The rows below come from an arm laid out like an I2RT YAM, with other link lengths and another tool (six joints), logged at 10 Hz.
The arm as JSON. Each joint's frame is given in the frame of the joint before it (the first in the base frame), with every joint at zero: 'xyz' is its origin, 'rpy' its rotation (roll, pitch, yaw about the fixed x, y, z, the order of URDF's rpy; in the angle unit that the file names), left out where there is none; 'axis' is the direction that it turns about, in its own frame. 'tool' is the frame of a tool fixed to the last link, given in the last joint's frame.
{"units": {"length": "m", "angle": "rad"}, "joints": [
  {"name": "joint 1", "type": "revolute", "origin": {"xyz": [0.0, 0.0, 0.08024]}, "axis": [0.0, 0.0, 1.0]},
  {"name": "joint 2", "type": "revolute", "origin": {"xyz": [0.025, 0.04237, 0.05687]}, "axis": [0.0, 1.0, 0.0]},
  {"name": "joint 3", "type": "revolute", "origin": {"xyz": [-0.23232, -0.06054, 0.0]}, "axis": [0.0, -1.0, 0.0]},
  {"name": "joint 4", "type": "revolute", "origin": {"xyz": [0.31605, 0.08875, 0.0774]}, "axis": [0.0, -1.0, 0.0]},
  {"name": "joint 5", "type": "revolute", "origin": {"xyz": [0.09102, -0.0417, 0.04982]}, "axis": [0.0, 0.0, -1.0]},
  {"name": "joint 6", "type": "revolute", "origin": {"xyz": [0.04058, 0.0, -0.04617]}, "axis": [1.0, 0.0, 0.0]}
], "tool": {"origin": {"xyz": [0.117, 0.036, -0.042], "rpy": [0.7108, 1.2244, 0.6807]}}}
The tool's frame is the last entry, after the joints.
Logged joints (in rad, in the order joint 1, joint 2, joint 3, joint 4, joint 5, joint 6), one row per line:
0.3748, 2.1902, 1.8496, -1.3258, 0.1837, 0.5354
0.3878, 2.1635, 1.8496, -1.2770, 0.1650, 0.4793
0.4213, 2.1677, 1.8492, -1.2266, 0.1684, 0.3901
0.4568, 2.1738, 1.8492, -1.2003, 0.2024, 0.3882
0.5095, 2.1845, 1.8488, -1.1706, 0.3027, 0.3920
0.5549, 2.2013, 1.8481, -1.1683, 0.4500, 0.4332
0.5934, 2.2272, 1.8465, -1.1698, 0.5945, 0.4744
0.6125, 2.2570, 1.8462, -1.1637, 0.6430, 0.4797
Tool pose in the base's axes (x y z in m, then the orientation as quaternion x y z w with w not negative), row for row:
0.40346, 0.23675, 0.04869, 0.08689, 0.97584, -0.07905, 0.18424
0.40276, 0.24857, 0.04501, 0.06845, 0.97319, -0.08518, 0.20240
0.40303, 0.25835, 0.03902, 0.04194, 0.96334, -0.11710, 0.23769
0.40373, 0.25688, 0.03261, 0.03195, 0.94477, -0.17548, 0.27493
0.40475, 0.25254, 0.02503, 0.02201, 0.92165, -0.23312, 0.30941
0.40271, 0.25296, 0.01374, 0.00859, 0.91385, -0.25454, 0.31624
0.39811, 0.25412, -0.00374, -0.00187, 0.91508, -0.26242, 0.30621
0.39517, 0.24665, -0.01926, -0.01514, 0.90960, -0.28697, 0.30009
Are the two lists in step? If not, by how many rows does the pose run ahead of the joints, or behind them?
The pose runs 2 rows ahead of the joints: the pose in row i belongs to the joints in row i + 2.
